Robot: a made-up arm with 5 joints. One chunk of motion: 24 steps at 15 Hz.
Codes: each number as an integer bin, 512 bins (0 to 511) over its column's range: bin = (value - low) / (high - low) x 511, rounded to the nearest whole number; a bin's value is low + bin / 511 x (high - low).
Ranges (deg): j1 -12..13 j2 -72..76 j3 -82..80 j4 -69..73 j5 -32..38
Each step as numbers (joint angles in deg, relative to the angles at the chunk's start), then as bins.
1 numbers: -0.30 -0.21 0.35 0.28 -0.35
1 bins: 239 248 260 249 231
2 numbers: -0.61 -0.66 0.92 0.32 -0.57
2 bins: 233 246 262 249 229
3 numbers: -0.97 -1.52 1.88 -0.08 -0.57
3 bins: 225 243 265 248 229
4 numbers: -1.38 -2.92 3.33 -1.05 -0.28
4 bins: 217 239 269 245 232
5 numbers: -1.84 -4.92 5.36 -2.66 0.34
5 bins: 208 232 276 239 236
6 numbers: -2.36 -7.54 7.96 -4.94 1.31
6 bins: 197 223 284 231 243
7 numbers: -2.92 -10.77 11.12 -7.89 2.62
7 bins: 186 211 294 220 253
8 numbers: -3.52 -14.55 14.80 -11.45 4.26
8 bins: 173 198 305 207 265
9 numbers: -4.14 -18.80 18.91 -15.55 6.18
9 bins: 161 184 318 192 279
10 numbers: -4.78 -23.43 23.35 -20.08 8.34
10 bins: 148 168 332 176 294
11 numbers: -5.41 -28.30 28.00 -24.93 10.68
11 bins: 135 151 347 159 312
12 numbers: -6.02 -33.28 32.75 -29.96 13.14
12 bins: 122 134 362 140 330
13 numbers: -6.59 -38.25 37.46 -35.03 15.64
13 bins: 111 117 377 122 348
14 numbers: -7.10 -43.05 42.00 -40.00 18.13
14 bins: 100 100 391 104 366
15 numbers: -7.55 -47.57 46.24 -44.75 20.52
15 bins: 91 84 405 87 383
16 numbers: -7.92 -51.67 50.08 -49.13 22.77
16 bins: 83 70 417 72 400
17 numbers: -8.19 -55.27 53.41 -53.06 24.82
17 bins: 78 58 427 57 415
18 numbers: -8.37 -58.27 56.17 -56.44 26.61
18 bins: 74 47 436 45 428
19 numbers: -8.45 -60.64 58.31 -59.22 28.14
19 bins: 73 39 443 35 439
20 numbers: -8.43 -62.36 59.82 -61.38 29.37
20 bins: 73 33 447 27 448
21 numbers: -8.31 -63.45 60.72 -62.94 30.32
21 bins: 75 30 450 22 455
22 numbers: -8.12 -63.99 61.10 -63.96 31.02
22 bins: 79 28 451 18 460
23 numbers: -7.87 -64.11 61.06 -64.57 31.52
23 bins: 84 27 451 16 464
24 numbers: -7.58 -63.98 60.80 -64.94 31.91
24 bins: 90 28 450 15 467
